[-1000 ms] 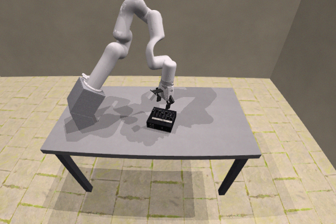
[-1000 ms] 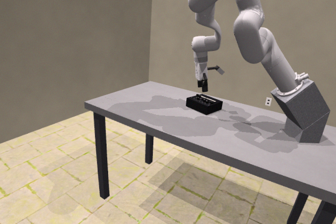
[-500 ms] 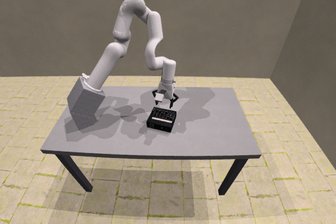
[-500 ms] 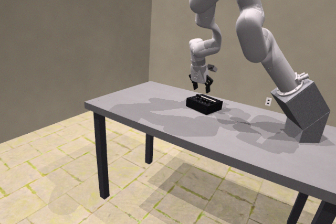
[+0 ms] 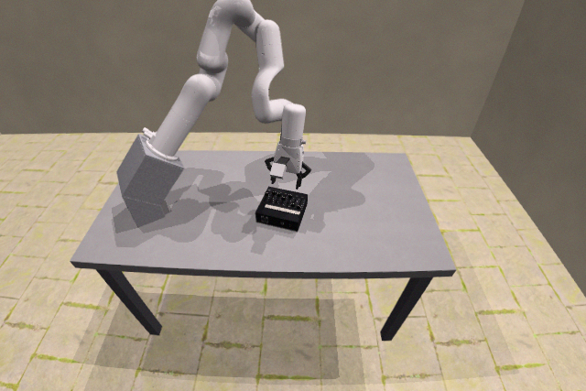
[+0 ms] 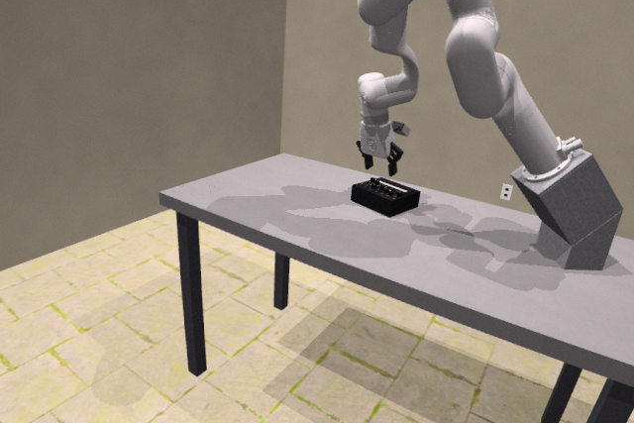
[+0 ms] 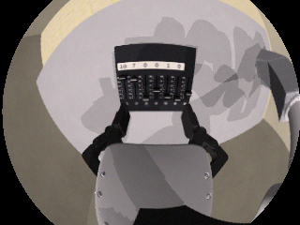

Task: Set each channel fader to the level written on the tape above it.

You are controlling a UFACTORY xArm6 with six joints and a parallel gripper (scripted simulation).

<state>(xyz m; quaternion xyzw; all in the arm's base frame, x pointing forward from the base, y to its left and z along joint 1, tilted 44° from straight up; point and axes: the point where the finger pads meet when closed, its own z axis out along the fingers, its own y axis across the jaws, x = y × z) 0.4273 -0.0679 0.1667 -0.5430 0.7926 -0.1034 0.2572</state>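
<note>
My gripper is now 3 cm short of the fader cap, 5 cm to the left of it and 6 cm above it. From my hand the other things lie so: fader: 1 cm behind, 2 cm to the right, 6 cm below.
</note>
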